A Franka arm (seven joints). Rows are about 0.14 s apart.
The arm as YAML. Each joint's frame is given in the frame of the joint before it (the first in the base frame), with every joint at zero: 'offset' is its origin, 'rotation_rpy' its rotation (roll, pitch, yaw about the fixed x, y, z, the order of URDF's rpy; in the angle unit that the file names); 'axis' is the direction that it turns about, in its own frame. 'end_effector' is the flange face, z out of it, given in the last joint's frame.
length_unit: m
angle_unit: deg
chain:
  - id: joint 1
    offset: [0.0, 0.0, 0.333]
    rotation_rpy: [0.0, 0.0, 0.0]
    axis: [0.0, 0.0, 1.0]
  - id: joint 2
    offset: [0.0, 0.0, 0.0]
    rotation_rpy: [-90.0, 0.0, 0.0]
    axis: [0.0, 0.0, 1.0]
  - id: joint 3
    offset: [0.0, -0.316, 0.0]
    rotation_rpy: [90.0, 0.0, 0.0]
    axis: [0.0, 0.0, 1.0]
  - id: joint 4
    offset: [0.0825, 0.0, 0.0]
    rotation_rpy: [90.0, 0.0, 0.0]
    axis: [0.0, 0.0, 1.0]
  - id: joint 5
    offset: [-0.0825, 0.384, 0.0]
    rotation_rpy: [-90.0, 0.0, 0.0]
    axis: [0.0, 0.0, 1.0]
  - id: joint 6
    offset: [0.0, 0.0, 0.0]
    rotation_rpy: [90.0, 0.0, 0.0]
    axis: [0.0, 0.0, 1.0]
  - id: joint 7
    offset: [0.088, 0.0, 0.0]
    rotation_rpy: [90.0, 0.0, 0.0]
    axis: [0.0, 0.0, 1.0]
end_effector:
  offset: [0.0, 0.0, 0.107]
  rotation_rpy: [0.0, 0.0, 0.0]
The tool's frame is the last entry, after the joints.
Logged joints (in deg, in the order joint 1, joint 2, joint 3, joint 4, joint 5, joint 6, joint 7), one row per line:
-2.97 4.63 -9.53 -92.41 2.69 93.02 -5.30
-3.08 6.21 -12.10 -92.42 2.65 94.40 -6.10
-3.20 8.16 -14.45 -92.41 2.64 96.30 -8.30
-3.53 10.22 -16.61 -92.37 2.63 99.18 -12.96
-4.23 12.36 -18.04 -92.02 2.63 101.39 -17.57
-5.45 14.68 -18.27 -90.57 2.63 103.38 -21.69
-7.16 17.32 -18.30 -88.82 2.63 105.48 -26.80
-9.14 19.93 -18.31 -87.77 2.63 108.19 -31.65
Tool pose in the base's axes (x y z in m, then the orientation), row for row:
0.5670 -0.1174 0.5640 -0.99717 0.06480 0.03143 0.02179
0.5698 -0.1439 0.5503 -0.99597 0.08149 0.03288 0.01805
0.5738 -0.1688 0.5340 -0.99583 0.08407 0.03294 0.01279
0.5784 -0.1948 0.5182 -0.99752 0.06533 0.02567 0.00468
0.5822 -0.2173 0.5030 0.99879 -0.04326 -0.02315 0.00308
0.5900 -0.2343 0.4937 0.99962 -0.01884 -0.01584 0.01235
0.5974 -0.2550 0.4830 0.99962 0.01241 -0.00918 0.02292
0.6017 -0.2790 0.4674 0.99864 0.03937 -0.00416 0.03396
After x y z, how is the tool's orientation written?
As a quaternion, x y z w.
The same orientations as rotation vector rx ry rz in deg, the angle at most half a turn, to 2 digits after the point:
-177.04 11.50 5.58
-177.24 14.50 5.85
-177.80 15.01 5.88
-179.02 11.72 4.61
179.43 -7.77 -4.16
178.53 -3.36 -2.83
177.35 2.20 -1.63
175.97 6.94 -0.73

